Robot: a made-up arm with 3 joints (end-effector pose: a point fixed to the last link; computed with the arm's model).
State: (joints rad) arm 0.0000 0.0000 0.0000
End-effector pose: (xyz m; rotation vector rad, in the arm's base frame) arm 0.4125 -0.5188 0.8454 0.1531 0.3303 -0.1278
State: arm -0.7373 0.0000 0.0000
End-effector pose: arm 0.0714 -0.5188 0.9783 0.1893 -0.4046 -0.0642
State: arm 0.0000 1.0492 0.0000
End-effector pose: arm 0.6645 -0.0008 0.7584 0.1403 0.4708 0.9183
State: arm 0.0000 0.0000 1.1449
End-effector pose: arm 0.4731 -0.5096 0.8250 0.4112 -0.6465 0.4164
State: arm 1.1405 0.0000 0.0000
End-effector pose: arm 0.5537 -0.5188 0.3154 0.0653 1.4667 -0.2075
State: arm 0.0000 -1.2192 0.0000
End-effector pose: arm -0.2434 -0.4973 0.9584 0.1316 0.0860 -1.3299
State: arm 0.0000 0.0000 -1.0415
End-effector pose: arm 0.3990 -0.5002 0.9000 -0.1259 1.2044 -0.6261
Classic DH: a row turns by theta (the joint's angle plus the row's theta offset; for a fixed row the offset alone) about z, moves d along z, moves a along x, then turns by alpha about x. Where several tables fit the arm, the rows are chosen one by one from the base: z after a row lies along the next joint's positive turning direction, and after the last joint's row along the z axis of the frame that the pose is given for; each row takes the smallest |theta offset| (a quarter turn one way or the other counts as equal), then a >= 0, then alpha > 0; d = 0 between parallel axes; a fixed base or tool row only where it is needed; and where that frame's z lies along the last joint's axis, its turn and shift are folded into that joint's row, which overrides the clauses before.
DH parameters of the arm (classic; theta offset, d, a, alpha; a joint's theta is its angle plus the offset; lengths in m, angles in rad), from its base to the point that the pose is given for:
base (fixed): 0 0.4703 0.0699 -1.5708
joint 1: 0.1733 -0.0648 -0.0446 1.4894
joint 2: 0.2036 0.247 0.2515 1.232
joint 3: -0.1144 0.5928 -0.0338 -0.957
tool (fixed): -0.2587 -0.06 0 0

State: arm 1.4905 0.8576 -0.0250
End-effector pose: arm 0.4152 -0.1123 -0.0950 0.6761 1.8807 0.5103
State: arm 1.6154 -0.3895 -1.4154
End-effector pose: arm 0.5507 -0.5696 0.3048 1.0568 -2.6011 1.0442
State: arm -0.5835 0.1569 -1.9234
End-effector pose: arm 0.1806 -0.4221 1.0774 -0.2253 1.3616 -0.9531
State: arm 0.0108 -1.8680 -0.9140
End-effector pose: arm -0.4241 -0.1710 1.0160 0.7464 0.6655 -2.3223
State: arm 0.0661 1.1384 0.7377
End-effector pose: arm 0.6857 0.0876 0.6959 0.7153 0.0399 1.2567
